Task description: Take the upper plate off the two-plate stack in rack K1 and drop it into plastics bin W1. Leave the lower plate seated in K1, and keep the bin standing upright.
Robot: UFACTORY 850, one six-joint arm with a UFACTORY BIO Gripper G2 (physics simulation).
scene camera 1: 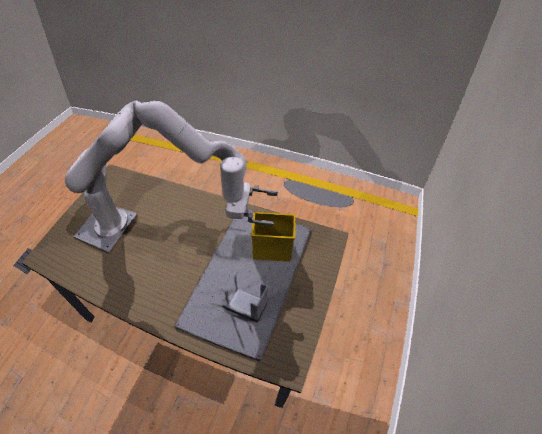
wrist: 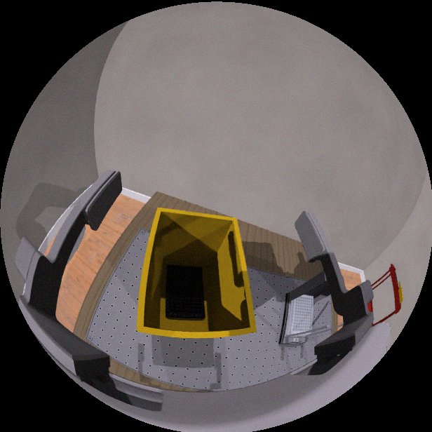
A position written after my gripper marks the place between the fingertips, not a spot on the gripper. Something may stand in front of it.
Observation:
I see my gripper (scene camera 1: 275, 208), a yellow plastics bin W1 (scene camera 1: 275, 242), a black plate (wrist: 184, 284) and a pale plate (wrist: 301, 308).
The yellow plastics bin W1 shows as well in the wrist view (wrist: 179, 237). My gripper also shows in the wrist view (wrist: 218, 196). Scene camera 1 does not show the black plate, which is hidden by the yellow plastics bin W1.

